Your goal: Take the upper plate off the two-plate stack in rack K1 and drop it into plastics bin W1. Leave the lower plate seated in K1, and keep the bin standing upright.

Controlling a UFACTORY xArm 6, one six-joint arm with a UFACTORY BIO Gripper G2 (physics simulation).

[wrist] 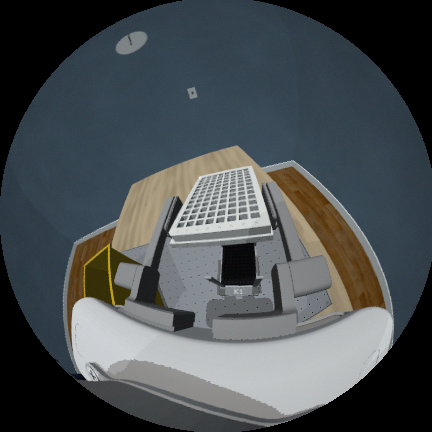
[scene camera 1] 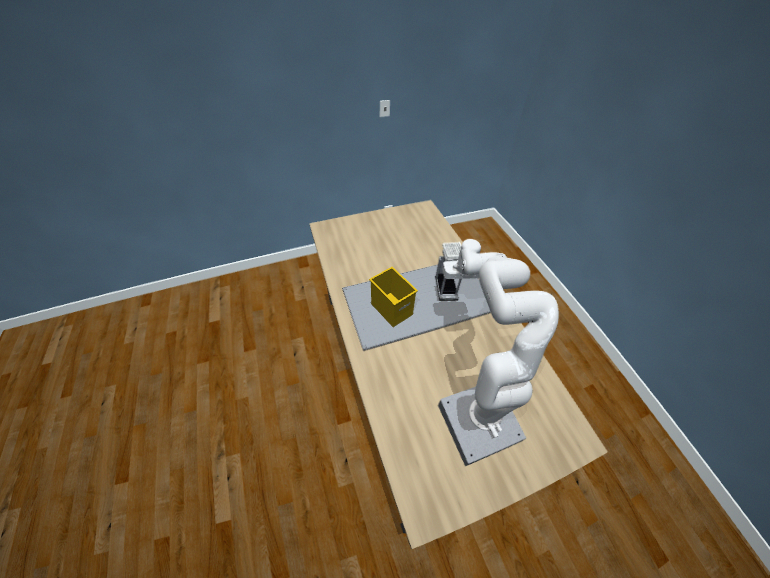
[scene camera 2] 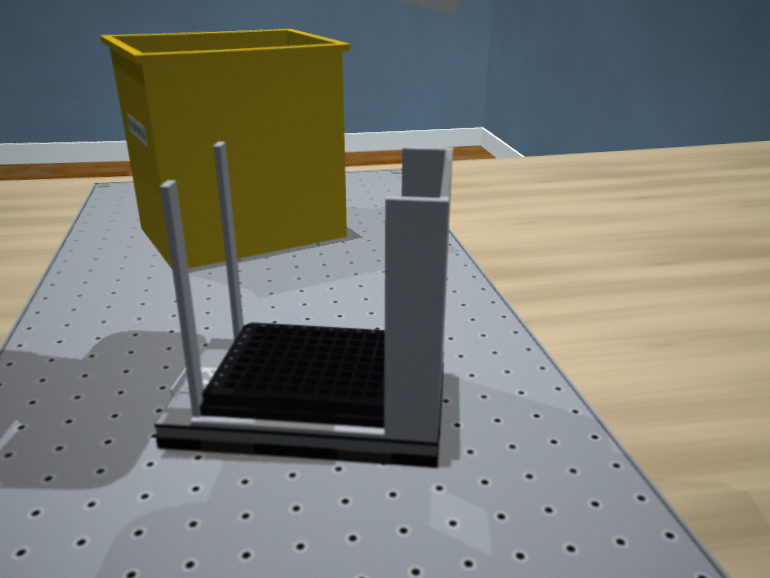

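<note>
The white upper plate is held by my gripper, shut on its two long sides, high above rack K1. The black lower plate sits flat in the base of the rack, between the posts and the tall back guide. The yellow bin W1 stands upright beside the rack; its floor is hidden. The gripper's fingers cannot be made out in scene camera 2.
The grey perforated board carries the rack and the bin on the wooden table. Two thin posts rise at the rack's front. The bin's rim stands left of the gripper.
</note>
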